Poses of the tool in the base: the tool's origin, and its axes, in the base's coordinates. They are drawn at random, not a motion.
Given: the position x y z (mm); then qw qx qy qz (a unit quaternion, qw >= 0).
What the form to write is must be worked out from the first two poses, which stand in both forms.
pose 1, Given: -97.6, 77.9, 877.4, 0.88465, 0.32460, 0.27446, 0.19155
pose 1, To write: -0.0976, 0.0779, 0.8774, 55.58, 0.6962, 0.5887, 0.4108
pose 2, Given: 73.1, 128.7, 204.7, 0.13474, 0.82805, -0.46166, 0.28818
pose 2, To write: 0.0731, 0.1287, 0.2047, 164.51, 0.8357, -0.4659, 0.2908
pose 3, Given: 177.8, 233.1, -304.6, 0.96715, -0.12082, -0.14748, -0.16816
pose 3, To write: 0.1778, 0.2331, -0.3046, 29.45, -0.4753, -0.5801, -0.6615
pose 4, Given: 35.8, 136.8, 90.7, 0.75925, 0.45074, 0.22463, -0.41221
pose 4, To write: 0.0358, 0.1368, 0.0907, 81.20, 0.6926, 0.3452, -0.6334
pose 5, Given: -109.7, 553.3, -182.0, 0.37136, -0.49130, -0.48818, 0.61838
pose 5, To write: -0.1097, 0.5533, -0.1820, 136.40, -0.5291, -0.5258, 0.6660
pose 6, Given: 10.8, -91.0, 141.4, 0.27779, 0.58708, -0.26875, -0.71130
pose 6, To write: 0.0108, -0.0910, 0.1414, 147.74, 0.6111, -0.2798, -0.7404
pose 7, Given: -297.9, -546.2, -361.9, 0.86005, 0.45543, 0.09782, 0.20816
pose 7, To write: -0.2979, -0.5462, -0.3619, 61.36, 0.8926, 0.1917, 0.4080
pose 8, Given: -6.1, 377.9, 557.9, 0.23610, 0.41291, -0.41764, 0.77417
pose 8, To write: -0.0061, 0.3779, 0.5579, 152.69, 0.4249, -0.4298, 0.7967
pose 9, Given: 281.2, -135.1, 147.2, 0.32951, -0.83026, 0.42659, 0.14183
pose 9, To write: 0.2812, -0.1351, 0.1472, 141.52, -0.8794, 0.4518, 0.1502
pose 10, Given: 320.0, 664.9, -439.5, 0.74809, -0.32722, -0.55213, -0.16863
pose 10, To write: 0.3200, 0.6649, -0.4395, 83.15, -0.4931, -0.8320, -0.2541
